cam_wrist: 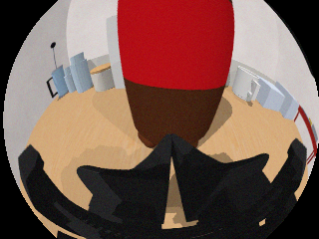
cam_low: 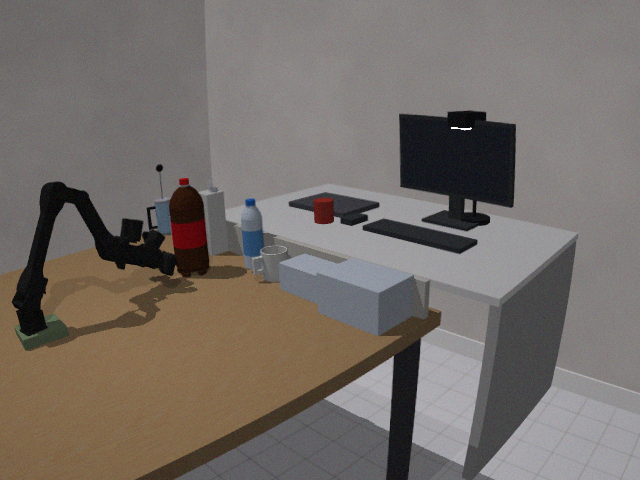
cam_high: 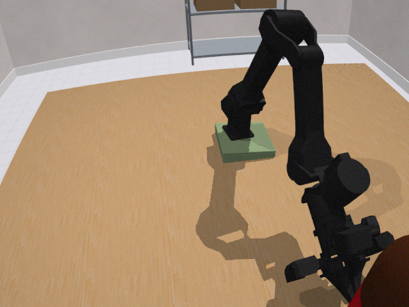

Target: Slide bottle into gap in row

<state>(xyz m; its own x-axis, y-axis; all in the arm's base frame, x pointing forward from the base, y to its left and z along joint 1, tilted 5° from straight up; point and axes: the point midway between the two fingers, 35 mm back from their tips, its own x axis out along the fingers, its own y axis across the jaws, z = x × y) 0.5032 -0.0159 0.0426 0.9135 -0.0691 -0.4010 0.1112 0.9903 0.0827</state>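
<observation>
The cola bottle lies 80 mm ahead of my hand, 10 mm to the right of it and 90 mm above it. The rest, counted from my hand: water bottle (220 mm ahead, 160 mm to the right, 40 mm above); jar (310 mm ahead, 260 mm to the left); grey box (90 mm ahead, 630 mm to the right, 10 mm below).
</observation>
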